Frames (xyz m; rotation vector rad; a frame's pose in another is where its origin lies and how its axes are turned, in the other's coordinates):
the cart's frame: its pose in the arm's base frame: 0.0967 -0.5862 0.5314 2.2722 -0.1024 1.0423
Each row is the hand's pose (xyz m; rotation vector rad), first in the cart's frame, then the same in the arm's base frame.
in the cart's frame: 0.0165 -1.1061 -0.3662 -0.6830 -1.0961 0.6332
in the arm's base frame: 0.2164 0.5107 0.1567 1.8904 -1.4374 -0.1442
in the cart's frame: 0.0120 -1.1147 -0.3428 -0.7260 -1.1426 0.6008
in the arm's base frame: 0.2314 0.5033 0.1377 1.8503 -1.4218 -0.2127
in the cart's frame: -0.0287 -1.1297 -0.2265 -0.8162 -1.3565 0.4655
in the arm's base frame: 0.2848 0.4413 0.0443 1.7573 -1.3492 -0.5042
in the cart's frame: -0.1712 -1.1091 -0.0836 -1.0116 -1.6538 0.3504
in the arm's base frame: 0.2747 0.3171 -0.1157 1.5109 -1.3271 -0.8737
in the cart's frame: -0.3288 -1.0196 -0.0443 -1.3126 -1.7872 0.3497
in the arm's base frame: 0.1645 0.1944 -0.2005 1.1725 -1.3786 -1.0208
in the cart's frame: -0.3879 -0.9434 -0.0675 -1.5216 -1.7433 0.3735
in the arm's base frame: 0.0847 0.1360 -0.1920 0.9741 -1.4036 -0.9795
